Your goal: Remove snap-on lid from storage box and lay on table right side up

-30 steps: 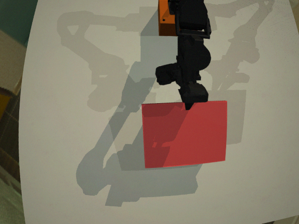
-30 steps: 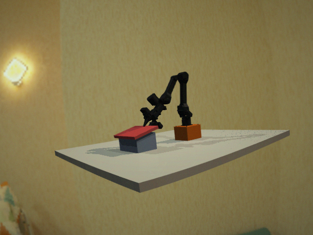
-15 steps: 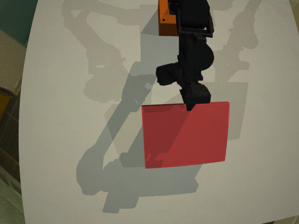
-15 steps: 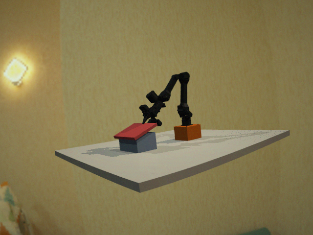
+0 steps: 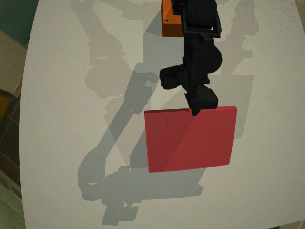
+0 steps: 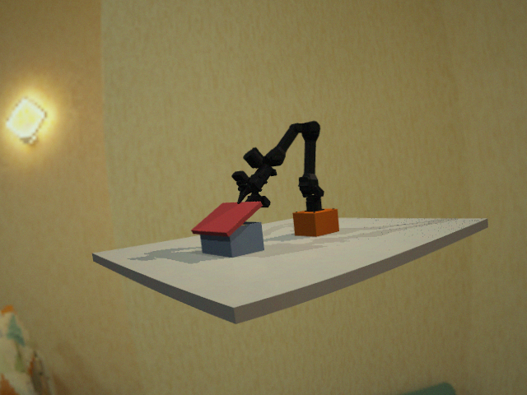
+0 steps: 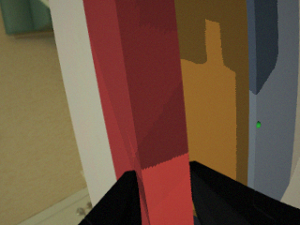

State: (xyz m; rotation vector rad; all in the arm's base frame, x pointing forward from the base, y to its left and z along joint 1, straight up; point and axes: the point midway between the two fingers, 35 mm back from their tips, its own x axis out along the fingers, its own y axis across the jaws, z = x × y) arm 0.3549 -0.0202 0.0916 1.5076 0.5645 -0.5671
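Now: gripper tip 70 mm short of the red lid and 40 mm above it. Round my gripper tip: grey-blue storage box (60 mm ahead, 120 mm below).
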